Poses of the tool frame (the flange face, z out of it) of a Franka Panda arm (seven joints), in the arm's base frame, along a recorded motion.
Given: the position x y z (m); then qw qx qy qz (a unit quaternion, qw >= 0).
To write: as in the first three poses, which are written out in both.
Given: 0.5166, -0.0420, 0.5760, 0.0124, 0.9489, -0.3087, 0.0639
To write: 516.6, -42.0, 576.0, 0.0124, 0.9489, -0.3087, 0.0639
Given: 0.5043, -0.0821, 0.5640, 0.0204, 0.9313, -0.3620, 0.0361
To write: 504.3, -82.1, 564.0, 0.0204, 0.9313, -0.3620, 0.0361
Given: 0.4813, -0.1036, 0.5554, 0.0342, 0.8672, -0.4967, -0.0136
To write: 481.3, -103.6, 555.4, 0.0342, 0.8672, -0.4967, -0.0136
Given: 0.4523, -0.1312, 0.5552, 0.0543, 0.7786, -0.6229, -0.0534
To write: 452.3, -131.2, 555.2, 0.0543, 0.7786, -0.6229, -0.0534
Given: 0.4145, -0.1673, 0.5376, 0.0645, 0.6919, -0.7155, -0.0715
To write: 414.5, -167.3, 537.6, 0.0645, 0.6919, -0.7155, -0.0715
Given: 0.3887, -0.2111, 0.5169, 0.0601, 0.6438, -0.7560, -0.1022
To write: 388.7, -211.1, 516.9, 0.0601, 0.6438, -0.7560, -0.1022
